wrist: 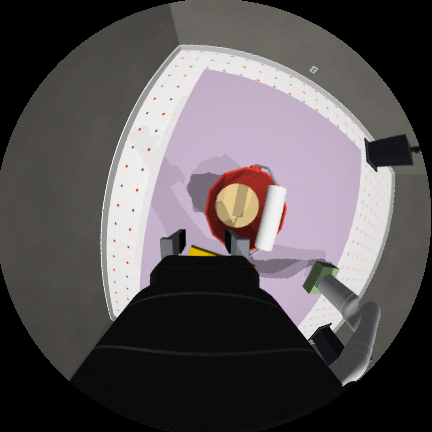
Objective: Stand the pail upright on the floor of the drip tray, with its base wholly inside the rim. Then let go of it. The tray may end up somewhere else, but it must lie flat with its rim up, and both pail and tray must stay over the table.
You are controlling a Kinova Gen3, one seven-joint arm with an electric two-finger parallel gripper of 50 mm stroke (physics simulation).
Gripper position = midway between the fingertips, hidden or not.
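Note:
There is my gripper [204, 237], which I can see, and I can see a red pail [235, 201] as well.

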